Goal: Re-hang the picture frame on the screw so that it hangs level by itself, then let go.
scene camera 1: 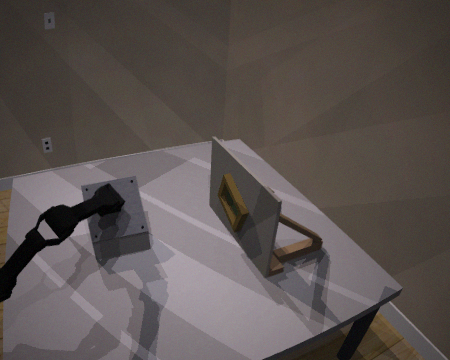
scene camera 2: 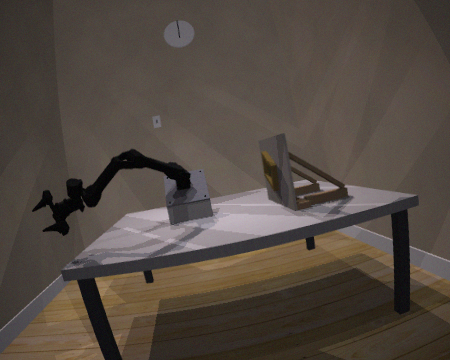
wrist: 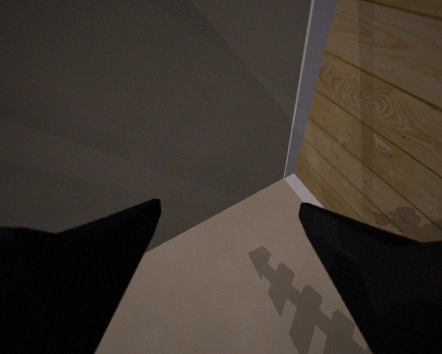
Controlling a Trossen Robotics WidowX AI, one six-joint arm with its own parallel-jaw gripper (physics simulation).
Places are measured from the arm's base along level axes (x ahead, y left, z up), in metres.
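Pixels of known places: gripper, fingertip midpoint: (scene camera 2: 37, 221) (wrist: 230, 207); arm's base at its link origin: (scene camera 1: 110, 204) (scene camera 2: 183, 184).
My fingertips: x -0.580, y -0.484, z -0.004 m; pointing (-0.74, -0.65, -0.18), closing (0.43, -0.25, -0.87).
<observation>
Ahead of a thing's pixels: the offset from my fingertips to its top centre. "*": to the spot under its first point. Level surfaces: height alone.
The gold picture frame {* dx +0.976, dy +0.265, dz -0.015 m} (scene camera 1: 241, 220) (scene camera 2: 267, 159) is against the face of an upright grey board {* dx +1.000, dy +0.184, dz +0.054 m} (scene camera 1: 262, 215) (scene camera 2: 286, 172). In scene camera 1 it looks tilted relative to the board's edges, its near end lower. The screw cannot be made out, and how the frame is held there is hidden. My black gripper (scene camera 2: 39, 220) (wrist: 230, 207) is open and empty, fingers wide apart. It is far from the frame, on the other side of the arm's base, in the air past the table's left end. The picture frame does not show in the wrist view.
Wooden struts {* dx +1.169, dy +0.158, dz -0.123 m} (scene camera 1: 300, 248) (scene camera 2: 322, 198) brace the board from behind on the table {dz -0.161 m} (scene camera 1: 200, 310) (scene camera 2: 240, 241). The arm's base stands on a grey box (scene camera 1: 122, 244) (scene camera 2: 191, 212) left of the board. Walls and wooden floor (wrist: 380, 100) show in the wrist view.
</observation>
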